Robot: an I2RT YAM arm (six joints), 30 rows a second.
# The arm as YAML. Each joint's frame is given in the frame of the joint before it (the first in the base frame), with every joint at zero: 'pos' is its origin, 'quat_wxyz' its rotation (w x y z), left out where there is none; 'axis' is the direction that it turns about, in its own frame. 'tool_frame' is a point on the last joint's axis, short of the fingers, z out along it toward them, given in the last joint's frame.
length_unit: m
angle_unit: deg
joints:
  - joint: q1
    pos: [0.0, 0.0, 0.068]
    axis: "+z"
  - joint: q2
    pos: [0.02, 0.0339, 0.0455]
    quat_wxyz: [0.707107, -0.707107, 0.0, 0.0]
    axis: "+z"
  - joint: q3
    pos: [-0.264, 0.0, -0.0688]
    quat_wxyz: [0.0, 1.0, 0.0, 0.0]
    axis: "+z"
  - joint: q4
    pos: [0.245, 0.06, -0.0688]
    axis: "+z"
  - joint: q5
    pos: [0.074, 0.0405, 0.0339]
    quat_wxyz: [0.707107, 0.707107, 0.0, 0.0]
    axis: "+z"
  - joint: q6
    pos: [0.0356, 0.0, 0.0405]
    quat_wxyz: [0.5, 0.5, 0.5, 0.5]
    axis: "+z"
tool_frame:
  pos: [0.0, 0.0, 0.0]
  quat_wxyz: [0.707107, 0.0, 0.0, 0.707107]
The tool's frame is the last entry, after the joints.
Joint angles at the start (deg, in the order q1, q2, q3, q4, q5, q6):
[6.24, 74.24, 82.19, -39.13, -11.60, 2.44]
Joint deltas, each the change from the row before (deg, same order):
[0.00, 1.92, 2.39, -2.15, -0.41, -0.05]
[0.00, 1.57, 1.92, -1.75, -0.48, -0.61]
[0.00, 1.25, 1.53, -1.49, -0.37, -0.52]
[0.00, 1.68, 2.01, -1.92, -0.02, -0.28]
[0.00, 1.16, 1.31, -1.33, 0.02, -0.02]
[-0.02, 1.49, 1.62, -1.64, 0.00, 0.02]
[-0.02, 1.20, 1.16, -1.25, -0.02, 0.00]
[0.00, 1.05, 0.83, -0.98, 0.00, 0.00]
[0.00, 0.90, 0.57, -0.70, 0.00, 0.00]
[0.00, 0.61, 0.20, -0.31, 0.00, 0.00]
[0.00, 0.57, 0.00, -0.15, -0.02, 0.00]
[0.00, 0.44, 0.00, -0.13, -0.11, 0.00]
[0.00, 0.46, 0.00, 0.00, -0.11, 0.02]
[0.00, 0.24, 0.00, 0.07, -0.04, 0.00]
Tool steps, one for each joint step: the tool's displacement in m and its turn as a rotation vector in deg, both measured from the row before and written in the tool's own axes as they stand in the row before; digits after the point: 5 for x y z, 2 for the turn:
[-0.00444, -0.00045, 0.00435, -0.34, 1.66, 0.29]
[-0.00343, -0.00034, 0.00365, -0.43, 1.38, -0.31]
[-0.00252, -0.00033, 0.00288, -0.34, 1.19, -0.25]
[-0.00330, -0.00083, 0.00403, 0.01, 1.55, 0.07]
[-0.00193, -0.00068, 0.00305, 0.04, 1.15, 0.24]
[-0.00234, -0.00101, 0.00413, 0.04, 1.47, 0.37]
[-0.00146, -0.00095, 0.00386, 0.02, 1.25, 0.30]
[-0.00080, -0.00092, 0.00410, 0.02, 1.17, 0.27]
[-0.00045, -0.00092, 0.00407, 0.02, 1.00, 0.23]
[0.00005, -0.00080, 0.00348, 0.01, 0.70, 0.16]
[0.00046, -0.00091, 0.00399, -0.01, 0.70, 0.16]
[0.00037, -0.00064, 0.00308, -0.10, 0.56, 0.13]
[0.00012, -0.00068, 0.00321, -0.10, 0.45, 0.12]
[-0.00007, -0.00036, 0.00168, -0.04, 0.17, 0.04]

